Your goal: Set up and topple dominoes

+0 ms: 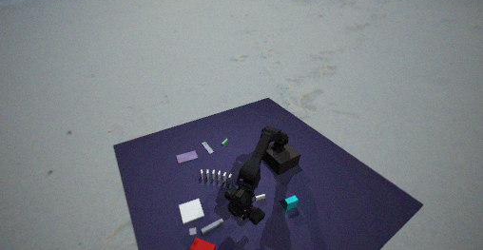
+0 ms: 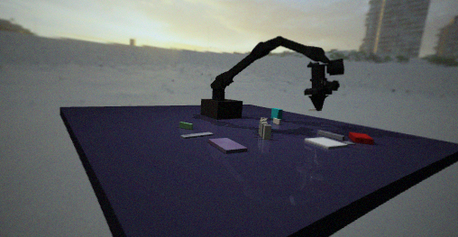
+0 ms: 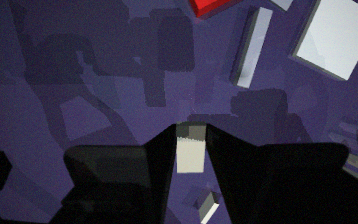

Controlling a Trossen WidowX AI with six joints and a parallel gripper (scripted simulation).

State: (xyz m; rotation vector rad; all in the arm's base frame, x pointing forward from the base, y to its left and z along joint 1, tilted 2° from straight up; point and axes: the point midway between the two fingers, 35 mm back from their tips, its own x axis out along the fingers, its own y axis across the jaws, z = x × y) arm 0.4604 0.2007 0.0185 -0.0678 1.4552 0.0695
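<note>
The grey bar is 100 mm ahead of my gripper tip, 90 mm to the right of it and 80 mm below it. Also, from my gripper tip: grey square (180 mm ahead, 130 mm to the right, 90 mm below); then red block (190 mm ahead, 30 mm to the right, 80 mm below); then white plate (130 mm ahead, 220 mm to the right, 90 mm below).
</note>
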